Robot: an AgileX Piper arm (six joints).
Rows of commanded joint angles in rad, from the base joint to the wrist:
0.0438, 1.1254, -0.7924, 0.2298, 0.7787, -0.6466
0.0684, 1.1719, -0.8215, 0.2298, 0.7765, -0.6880
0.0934, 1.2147, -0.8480, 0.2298, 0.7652, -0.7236
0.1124, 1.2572, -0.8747, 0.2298, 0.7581, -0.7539
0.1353, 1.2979, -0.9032, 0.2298, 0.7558, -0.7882
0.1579, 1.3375, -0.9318, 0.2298, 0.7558, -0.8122
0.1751, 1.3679, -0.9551, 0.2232, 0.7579, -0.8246
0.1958, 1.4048, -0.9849, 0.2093, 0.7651, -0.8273
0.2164, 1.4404, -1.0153, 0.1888, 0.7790, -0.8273
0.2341, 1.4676, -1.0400, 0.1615, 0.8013, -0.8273
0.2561, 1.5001, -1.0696, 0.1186, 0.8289, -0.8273
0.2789, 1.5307, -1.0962, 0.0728, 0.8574, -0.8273
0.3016, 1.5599, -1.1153, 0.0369, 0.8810, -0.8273
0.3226, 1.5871, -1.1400, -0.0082, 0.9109, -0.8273
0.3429, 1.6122, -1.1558, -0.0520, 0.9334, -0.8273
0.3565, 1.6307, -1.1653, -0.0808, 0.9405, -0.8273
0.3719, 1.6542, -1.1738, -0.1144, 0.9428, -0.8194
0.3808, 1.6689, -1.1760, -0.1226, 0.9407, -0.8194
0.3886, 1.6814, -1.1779, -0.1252, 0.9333, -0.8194
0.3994, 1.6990, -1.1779, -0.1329, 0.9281, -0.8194
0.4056, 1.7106, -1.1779, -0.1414, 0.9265, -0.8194
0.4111, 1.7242, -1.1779, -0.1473, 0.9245, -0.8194
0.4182, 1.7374, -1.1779, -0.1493, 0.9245, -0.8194
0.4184, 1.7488, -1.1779, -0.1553, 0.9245, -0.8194
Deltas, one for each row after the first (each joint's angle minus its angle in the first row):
0.0246, 0.0465, -0.0291, 0.0000, -0.0022, -0.0414
0.0496, 0.0893, -0.0556, 0.0000, -0.0135, -0.0770
0.0686, 0.1318, -0.0823, 0.0000, -0.0206, -0.1073
0.0915, 0.1725, -0.1108, 0.0000, -0.0229, -0.1416
0.1141, 0.2121, -0.1394, 0.0000, -0.0229, -0.1656
0.1313, 0.2425, -0.1627, -0.0066, -0.0208, -0.1780
0.1520, 0.2794, -0.1925, -0.0205, -0.0136, -0.1807
0.1726, 0.3150, -0.2229, -0.0410, 0.0003, -0.1807
0.1903, 0.3422, -0.2476, -0.0683, 0.0226, -0.1807
0.2123, 0.3747, -0.2772, -0.1112, 0.0502, -0.1807
0.2351, 0.4053, -0.3038, -0.1570, 0.0787, -0.1807
0.2578, 0.4345, -0.3229, -0.1929, 0.1023, -0.1807
0.2788, 0.4617, -0.3476, -0.2380, 0.1322, -0.1807
0.2991, 0.4868, -0.3634, -0.2818, 0.1547, -0.1807
0.3127, 0.5053, -0.3729, -0.3106, 0.1618, -0.1807
0.3281, 0.5288, -0.3814, -0.3442, 0.1641, -0.1728
0.3370, 0.5435, -0.3836, -0.3524, 0.1620, -0.1728
0.3448, 0.5560, -0.3855, -0.3550, 0.1546, -0.1728
0.3556, 0.5736, -0.3855, -0.3627, 0.1494, -0.1728
0.3618, 0.5852, -0.3855, -0.3712, 0.1478, -0.1728
0.3673, 0.5988, -0.3855, -0.3771, 0.1458, -0.1728
0.3744, 0.6120, -0.3855, -0.3791, 0.1458, -0.1728
0.3746, 0.6234, -0.3855, -0.3851, 0.1458, -0.1728

